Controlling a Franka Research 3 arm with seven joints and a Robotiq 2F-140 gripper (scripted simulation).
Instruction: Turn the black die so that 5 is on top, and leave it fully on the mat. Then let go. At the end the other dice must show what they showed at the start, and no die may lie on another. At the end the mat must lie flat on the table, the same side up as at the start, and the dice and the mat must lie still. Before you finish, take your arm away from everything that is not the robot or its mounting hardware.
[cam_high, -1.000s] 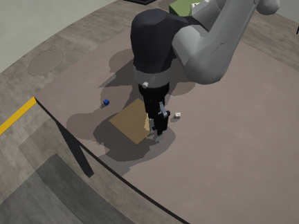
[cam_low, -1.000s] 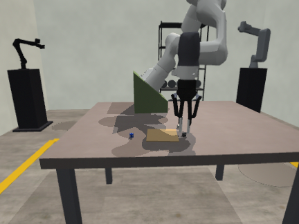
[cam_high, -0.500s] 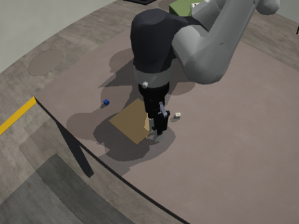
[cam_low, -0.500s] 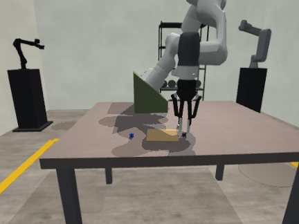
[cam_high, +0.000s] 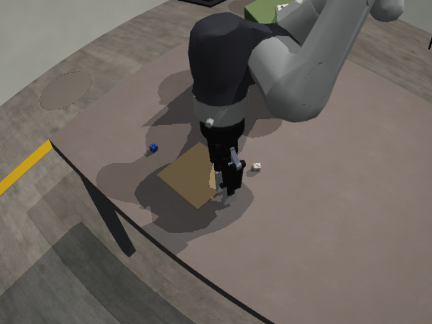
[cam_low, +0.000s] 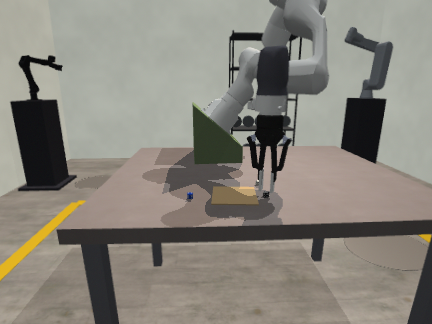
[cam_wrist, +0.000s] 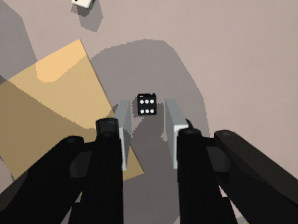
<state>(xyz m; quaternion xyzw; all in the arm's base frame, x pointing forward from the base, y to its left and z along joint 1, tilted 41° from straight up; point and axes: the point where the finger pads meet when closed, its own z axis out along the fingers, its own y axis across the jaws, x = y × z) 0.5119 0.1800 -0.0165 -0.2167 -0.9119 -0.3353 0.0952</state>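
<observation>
My gripper is now 1 cm past the black die and 5 cm above it. Also, from my hand: blue die (1 cm behind, 24 cm to the right, 5 cm below); then tan mat (2 cm behind, 10 cm to the right, 5 cm below); then white die (11 cm behind, 5 cm below).
</observation>
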